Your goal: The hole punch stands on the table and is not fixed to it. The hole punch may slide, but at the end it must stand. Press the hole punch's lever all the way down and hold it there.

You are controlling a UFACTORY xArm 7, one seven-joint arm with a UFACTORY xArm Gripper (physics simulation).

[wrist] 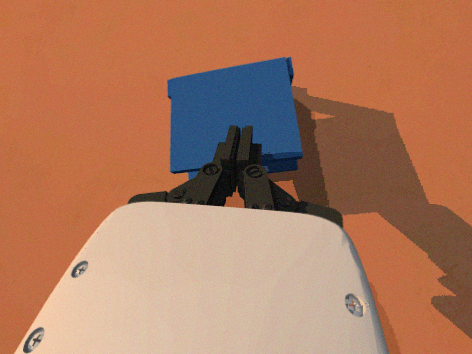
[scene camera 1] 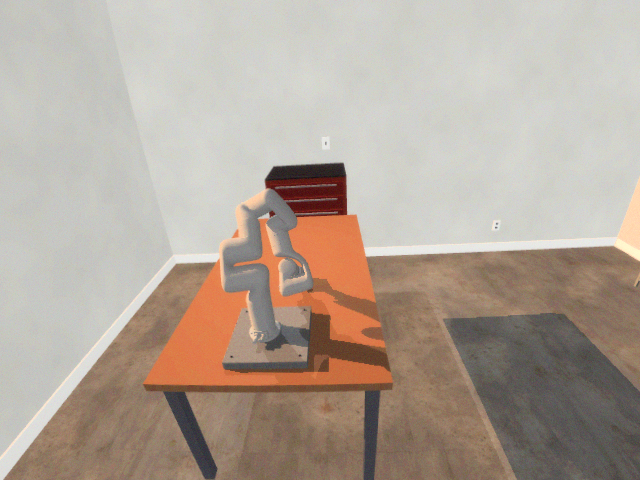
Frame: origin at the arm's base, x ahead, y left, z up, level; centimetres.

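Seen in the pictures: gripper, between the fingertips: (wrist: pixel 241 142); arm's base, origin of its link: (scene camera 1: pixel 265 331).
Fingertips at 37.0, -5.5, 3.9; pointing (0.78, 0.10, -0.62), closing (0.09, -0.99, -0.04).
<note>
Offsets run from my fingertips to a thing's top centre, as dx, dy, dz. Level surfaces: height alone.
The blue hole punch {+3.4, +1.9, -1.1} (wrist: pixel 231 107) stands on the orange table in the wrist view. Its broad flat lever {+3.0, +1.8, -1.1} (wrist: pixel 215 135) faces the camera, and a small part of the base shows below the lever's near edge. My gripper (wrist: pixel 241 142) is shut and empty; its fingertips are over the lever's near half, and I cannot tell for sure whether they touch it. How far the lever is down is also hard to tell from above. In scene camera 1 the arm's last links hide the gripper, and the hole punch cannot be made out.
The table {dz -7.5} (scene camera 1: pixel 330 242) carries the arm's grey base plate (scene camera 1: pixel 289 356) near its front edge. A red drawer cabinet (scene camera 1: pixel 310 192) stands behind the table's far edge. A dark mat (scene camera 1: pixel 537 372) lies on the floor at the right. The arm's shadow falls right of the hole punch.
</note>
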